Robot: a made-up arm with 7 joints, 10 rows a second.
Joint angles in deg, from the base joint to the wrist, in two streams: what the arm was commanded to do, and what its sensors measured. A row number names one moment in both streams.
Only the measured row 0 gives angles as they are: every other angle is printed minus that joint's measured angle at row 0.
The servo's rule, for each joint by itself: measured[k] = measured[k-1] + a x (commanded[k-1-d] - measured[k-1]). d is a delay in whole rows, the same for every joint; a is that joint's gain. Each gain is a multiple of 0.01, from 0.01 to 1. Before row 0 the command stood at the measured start. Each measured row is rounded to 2 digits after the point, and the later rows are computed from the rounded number. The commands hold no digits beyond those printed.
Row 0, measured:
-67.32 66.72 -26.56 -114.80 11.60 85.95 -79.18
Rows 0 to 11, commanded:
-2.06 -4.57 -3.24 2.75 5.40 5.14 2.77
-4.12 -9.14 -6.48 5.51 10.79 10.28 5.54
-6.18 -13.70 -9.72 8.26 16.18 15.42 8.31
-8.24 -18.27 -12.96 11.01 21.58 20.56 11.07
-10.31 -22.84 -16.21 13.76 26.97 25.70 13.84
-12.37 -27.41 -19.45 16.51 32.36 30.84 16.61
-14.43 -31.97 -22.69 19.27 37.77 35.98 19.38
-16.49 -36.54 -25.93 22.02 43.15 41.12 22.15
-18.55 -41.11 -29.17 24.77 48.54 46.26 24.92
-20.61 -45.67 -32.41 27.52 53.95 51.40 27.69
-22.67 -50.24 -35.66 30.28 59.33 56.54 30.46
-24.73 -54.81 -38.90 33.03 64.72 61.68 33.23
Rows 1 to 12, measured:
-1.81 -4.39 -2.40 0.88 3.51 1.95 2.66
-3.84 -8.95 -5.42 2.36 8.24 5.12 5.42
-5.90 -13.51 -8.60 4.25 13.40 9.03 8.19
-7.96 -18.08 -11.83 6.41 18.72 13.41 10.95
-10.03 -22.65 -15.07 8.76 24.08 18.08 13.72
-12.09 -27.22 -18.31 11.24 29.46 22.93 16.49
-14.15 -31.78 -21.55 13.81 34.86 27.89 19.26
-16.21 -36.35 -24.79 16.44 40.25 32.92 22.03
-18.27 -40.92 -28.03 19.11 45.64 37.99 24.80
-20.33 -45.48 -31.27 21.80 51.04 43.09 27.57
-22.39 -50.05 -34.52 24.51 56.43 48.20 30.34
-24.45 -54.62 -37.76 27.24 61.82 53.32 33.11
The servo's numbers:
d 0
a 0.88 0.96 0.74 0.32 0.65 0.38 0.96

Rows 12 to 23, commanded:
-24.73 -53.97 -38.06 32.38 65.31 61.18 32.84
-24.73 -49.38 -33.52 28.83 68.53 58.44 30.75
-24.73 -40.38 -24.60 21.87 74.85 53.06 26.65
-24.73 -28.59 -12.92 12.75 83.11 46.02 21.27
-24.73 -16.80 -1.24 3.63 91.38 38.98 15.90
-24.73 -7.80 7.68 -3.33 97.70 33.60 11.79
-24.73 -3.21 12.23 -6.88 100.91 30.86 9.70
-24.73 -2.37 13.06 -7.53 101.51 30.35 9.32
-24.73 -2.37 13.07 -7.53 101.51 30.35 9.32
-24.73 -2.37 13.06 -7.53 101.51 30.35 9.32
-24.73 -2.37 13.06 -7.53 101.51 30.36 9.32
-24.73 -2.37 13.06 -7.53 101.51 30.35 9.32
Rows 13 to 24, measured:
-24.70 -54.00 -37.98 28.88 64.09 56.31 32.85
-24.73 -49.56 -34.68 28.86 66.98 57.12 30.83
-24.73 -40.75 -27.22 26.62 72.10 55.58 26.82
-24.73 -29.08 -16.64 22.18 79.26 51.95 21.49
-24.73 -17.29 -5.24 16.24 87.14 47.02 16.12
-24.73 -8.18 4.32 9.98 94.00 41.92 11.96
-24.73 -3.41 10.17 4.58 98.49 37.72 9.79
-24.73 -2.41 12.31 0.70 100.45 34.92 9.34
-24.73 -2.37 12.87 -1.93 101.14 33.18 9.32
-24.73 -2.37 13.01 -3.72 101.38 32.10 9.32
-24.73 -2.37 13.05 -4.94 101.46 31.44 9.32
-24.73 -2.37 13.06 -5.77 101.49 31.03 9.32

